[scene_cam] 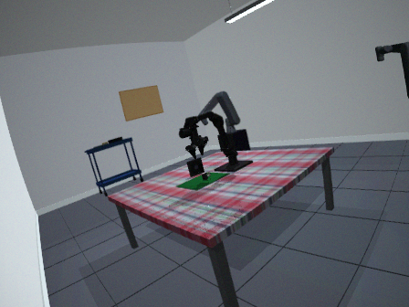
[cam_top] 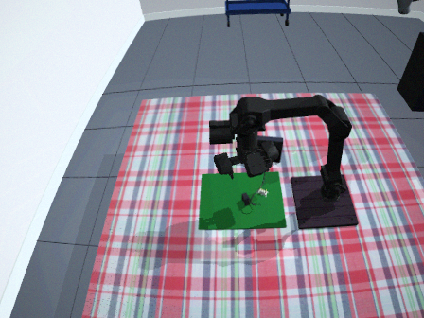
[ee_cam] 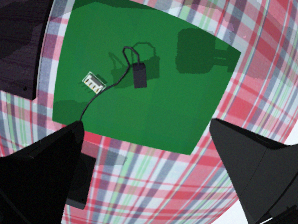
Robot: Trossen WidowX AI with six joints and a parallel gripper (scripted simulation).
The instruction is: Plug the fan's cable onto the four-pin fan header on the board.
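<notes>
Now: the dark fan plug 14 cm below my gripper tip. Round my gripper tip: black fan 19 cm to the right, 11 cm below, 9 cm behind; green board 18 cm below, 1 cm to the right, 1 cm ahead; white four-pin header 17 cm below, 7 cm behind, 4 cm to the right.
</notes>
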